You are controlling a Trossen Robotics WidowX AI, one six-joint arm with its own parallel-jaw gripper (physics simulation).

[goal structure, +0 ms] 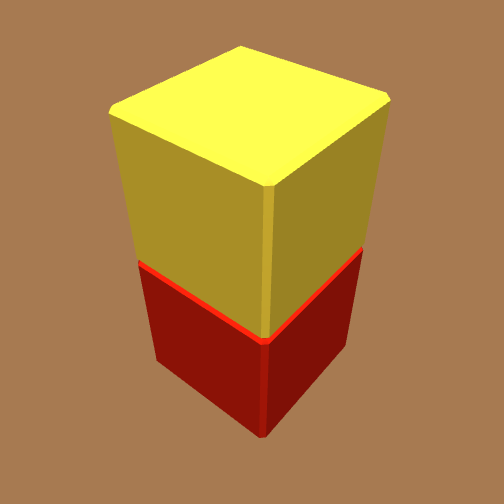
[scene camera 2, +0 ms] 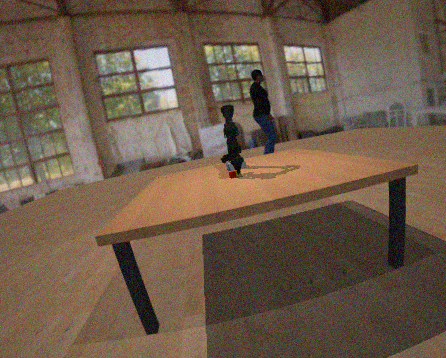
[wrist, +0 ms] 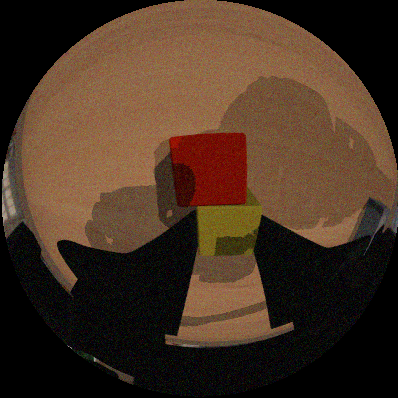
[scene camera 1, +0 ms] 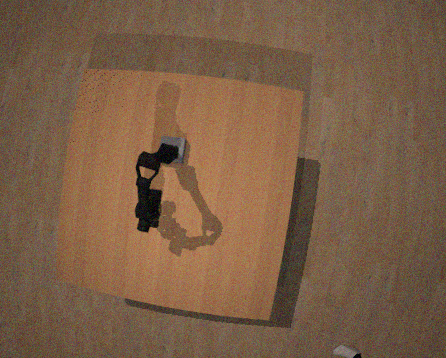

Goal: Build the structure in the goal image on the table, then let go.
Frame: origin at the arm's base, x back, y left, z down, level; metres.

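Seen in the pictures: gripper, between the fingertips: (scene camera 2: 238, 173) (wrist: 224, 216); arm's base, origin of its link: (wrist: 372, 242) (scene camera 1: 171, 152).
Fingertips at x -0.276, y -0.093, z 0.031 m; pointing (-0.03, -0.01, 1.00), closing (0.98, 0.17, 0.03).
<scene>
Pixels of each thing's top centre, then the offset from my fingertips to it. Level surfaces: height alone.
- red cube, centre of its top: (wrist: 209, 171) (scene camera 2: 232, 171) dz -0.021, dx -0.005, dy -0.036 m
- table, height of its surface: dz +0.012 m
- yellow cube, centre of its top: (wrist: 228, 235) dz -0.021, dx +0.001, dy -0.001 m
A red cube (wrist: 212, 167) (scene camera 2: 232, 174) is on the table (scene camera 1: 240, 200) (scene camera 2: 175, 212) (wrist: 115, 100). A yellow cube (wrist: 226, 225) is right beside it; in the wrist view the two meet at an edge, and I cannot tell whether a small gap lies between them. My gripper (wrist: 224, 216) is shut on the yellow cube, with one black finger against each side of it. In scene camera 2 the yellow cube is mostly hidden behind the gripper and very small. In scene camera 1 the arm hides both cubes.
The arm's grey base plate (scene camera 1: 181, 145) (wrist: 369, 220) stands on the table, right of the gripper in the wrist view. The arm's shadows fall across the table around the cubes. A person (scene camera 2: 260, 102) stands beyond the table.
</scene>
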